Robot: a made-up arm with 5 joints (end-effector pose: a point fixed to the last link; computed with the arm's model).
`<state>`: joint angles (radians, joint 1 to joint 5).
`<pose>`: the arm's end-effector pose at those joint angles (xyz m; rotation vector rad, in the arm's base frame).
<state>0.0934 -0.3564 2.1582 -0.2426 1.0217</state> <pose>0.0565 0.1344 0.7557 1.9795 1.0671 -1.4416</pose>
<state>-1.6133 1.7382 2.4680 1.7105 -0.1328</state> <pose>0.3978 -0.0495 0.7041 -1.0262 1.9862 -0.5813</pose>
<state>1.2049 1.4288 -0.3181 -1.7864 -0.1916</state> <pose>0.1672 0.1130 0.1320 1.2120 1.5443 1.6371</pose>
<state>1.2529 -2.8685 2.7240 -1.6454 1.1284</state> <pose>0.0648 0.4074 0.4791 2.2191 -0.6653 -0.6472</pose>
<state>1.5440 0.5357 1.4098 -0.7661 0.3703</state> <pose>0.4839 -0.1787 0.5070 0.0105 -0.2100 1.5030</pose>
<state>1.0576 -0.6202 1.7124 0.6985 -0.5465</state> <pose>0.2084 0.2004 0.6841 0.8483 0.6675 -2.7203</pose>
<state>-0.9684 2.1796 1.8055 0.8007 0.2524</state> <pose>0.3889 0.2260 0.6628 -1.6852 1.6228 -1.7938</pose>
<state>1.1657 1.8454 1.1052 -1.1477 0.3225</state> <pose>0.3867 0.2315 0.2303 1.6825 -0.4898 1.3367</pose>
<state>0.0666 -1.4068 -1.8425 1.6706 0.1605</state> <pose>0.4386 0.2638 0.3959 1.0319 0.9158 2.5443</pose>
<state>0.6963 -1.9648 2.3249 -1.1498 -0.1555</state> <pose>0.0324 0.2179 0.8412 2.0500 1.0846 -1.8549</pose>
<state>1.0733 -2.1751 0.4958 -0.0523 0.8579</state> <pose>0.5377 0.0524 0.4597 1.1292 -2.4826 -0.7955</pose>
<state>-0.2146 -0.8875 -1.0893 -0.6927 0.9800</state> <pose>0.6172 0.0219 0.3420 0.5395 -2.6674 -1.0277</pose>
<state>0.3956 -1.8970 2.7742 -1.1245 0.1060</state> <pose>-0.0522 0.0564 0.8236 1.5478 1.3754 -1.3849</pose>
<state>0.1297 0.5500 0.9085 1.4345 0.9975</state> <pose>0.1113 -0.1245 0.6993 0.5578 1.5364 -0.7318</pose>
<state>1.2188 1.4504 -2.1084 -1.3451 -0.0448</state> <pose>-0.0721 0.0728 0.2094 -0.2976 -1.4783 -1.3678</pose>
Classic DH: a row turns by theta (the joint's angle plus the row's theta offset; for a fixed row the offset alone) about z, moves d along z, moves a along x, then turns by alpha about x. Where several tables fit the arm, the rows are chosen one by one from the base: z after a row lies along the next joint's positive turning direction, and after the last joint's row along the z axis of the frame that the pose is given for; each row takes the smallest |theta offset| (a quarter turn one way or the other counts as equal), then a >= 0, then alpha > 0; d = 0 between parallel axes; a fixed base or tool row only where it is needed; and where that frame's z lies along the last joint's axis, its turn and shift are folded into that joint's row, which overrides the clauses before.
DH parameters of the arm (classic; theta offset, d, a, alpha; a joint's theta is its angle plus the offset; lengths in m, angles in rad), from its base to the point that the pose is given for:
base (fixed): 0.4025 0.5301 0.2042 -2.9821
joint 1: 0.4071 -0.0321 0.0373 1.4242
joint 2: 1.5079 -0.0007 0.0754 1.5708
joint 3: 0.5325 0.097 0.0165 -1.3017
joint 4: 1.5174 0.0849 0.1128 -0.9831
joint 5: 0.5333 -0.4633 -0.0816 0.6037
tool (fixed): 0.2517 0.3156 0 0

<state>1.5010 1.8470 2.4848 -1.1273 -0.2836</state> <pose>0.0751 0.0364 0.1999 0.8482 -1.0053 -0.7682</pose>
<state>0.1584 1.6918 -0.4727 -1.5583 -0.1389</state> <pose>-0.0008 0.1633 0.1828 -0.5731 -1.6894 -1.9573</pose>
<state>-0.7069 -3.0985 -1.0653 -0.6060 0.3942</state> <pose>0.1548 -0.0665 0.9900 -1.1865 0.1129 0.5699</pose>
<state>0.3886 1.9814 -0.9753 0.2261 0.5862</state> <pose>0.0169 0.2149 0.8419 -1.4090 0.6125 -0.4743</pose>
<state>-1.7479 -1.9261 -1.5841 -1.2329 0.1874</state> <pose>0.3193 0.1678 1.0117 -1.4077 0.2519 1.0391</pose>
